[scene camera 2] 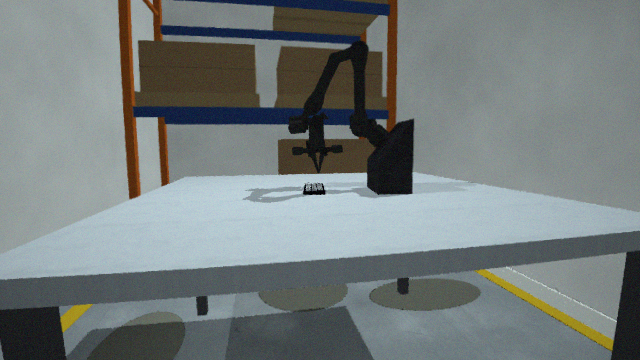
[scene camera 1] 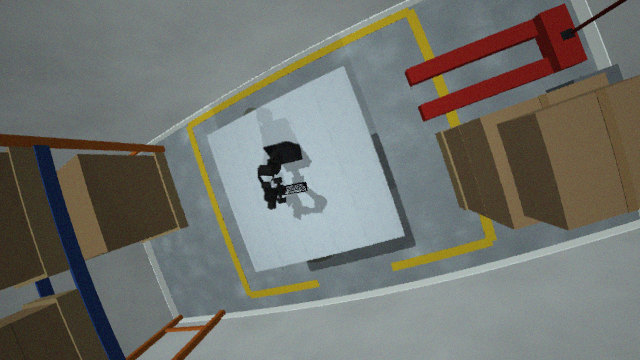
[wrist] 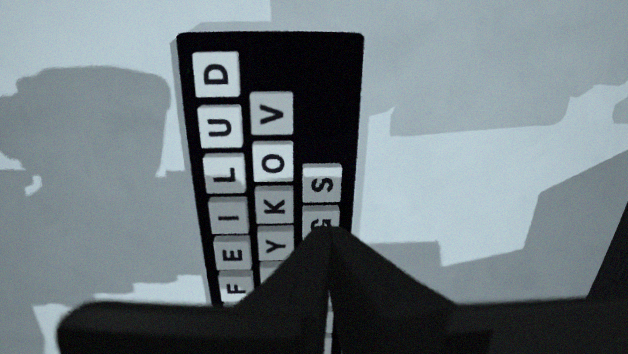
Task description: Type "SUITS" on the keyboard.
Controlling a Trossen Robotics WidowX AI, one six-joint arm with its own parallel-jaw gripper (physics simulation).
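Pixels of known places: gripper, fingertip midpoint: (scene camera 2: 318, 173) (scene camera 1: 285, 188) (wrist: 327, 239); arm's base, origin of the base link: (scene camera 2: 384, 141) (scene camera 1: 275, 155).
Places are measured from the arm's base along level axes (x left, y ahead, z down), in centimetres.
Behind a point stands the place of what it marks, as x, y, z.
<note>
A black keyboard (scene camera 1: 296, 188) {-0.4, 26.7, 15.9} (scene camera 2: 314, 192) {7.7, 28.0, 16.8} (wrist: 327, 70) {-11.6, 22.3, 16.4} with white letter keys lies on the white table. In the wrist view the U key (wrist: 220, 127) {-10.3, 26.8, 15.9}, the I key (wrist: 228, 216) {-6.4, 27.5, 15.9} and the S key (wrist: 322, 184) {-7.1, 23.2, 15.9} show; the S key is in the right-hand row. The T key does not show there. My gripper (scene camera 2: 319, 171) {-7.2, 23.4, 11.7} (wrist: 327, 239) {-7.2, 23.4, 11.7} is shut and empty, pointing down. In the second scene view its tips hang above the keyboard, apart from it. In the wrist view the tips overlap the G key (wrist: 320, 218) {-5.4, 23.6, 15.9}, and the fingers hide the lower part of the keyboard.
The white table (scene camera 1: 350, 200) {35.3, 49.1, 17.5} (scene camera 2: 200, 240) {51.4, 56.4, 17.5} bears the arm's black base (scene camera 1: 285, 152) {7.8, 1.1, -0.2} (scene camera 2: 392, 165) {13.1, 3.0, 8.0} beside the keyboard. Arm shadows fall on the table around the keyboard. Off the table are a red pallet jack (scene camera 1: 562, 37), cardboard boxes (scene camera 1: 590, 165) and a shelf rack (scene camera 2: 128, 100).
</note>
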